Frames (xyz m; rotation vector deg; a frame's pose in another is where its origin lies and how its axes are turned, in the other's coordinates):
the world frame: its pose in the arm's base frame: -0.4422 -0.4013 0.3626 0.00 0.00 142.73
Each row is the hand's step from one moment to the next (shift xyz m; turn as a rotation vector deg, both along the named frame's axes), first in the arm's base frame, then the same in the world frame.
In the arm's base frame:
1: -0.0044 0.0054 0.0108 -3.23 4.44 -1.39
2: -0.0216 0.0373 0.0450 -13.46 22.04 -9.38
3: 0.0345 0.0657 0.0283 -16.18 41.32 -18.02
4: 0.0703 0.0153 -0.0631 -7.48 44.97 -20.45
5: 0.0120 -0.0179 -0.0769 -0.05 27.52 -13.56
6: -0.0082 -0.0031 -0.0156 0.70 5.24 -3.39
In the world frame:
1: 0.0068 -0.0016 0.0108 5.26 -1.58 -1.39
2: 0.0398 -0.0166 0.0450 24.06 -9.39 -9.38
3: 0.0123 -0.0732 0.0283 37.90 -23.08 -18.02
4: -0.0467 -0.0547 -0.0631 33.19 -31.26 -20.45
5: -0.0204 0.0070 -0.0769 16.71 -21.87 -13.56
6: 0.0046 0.0074 -0.0156 2.62 -4.59 -3.39

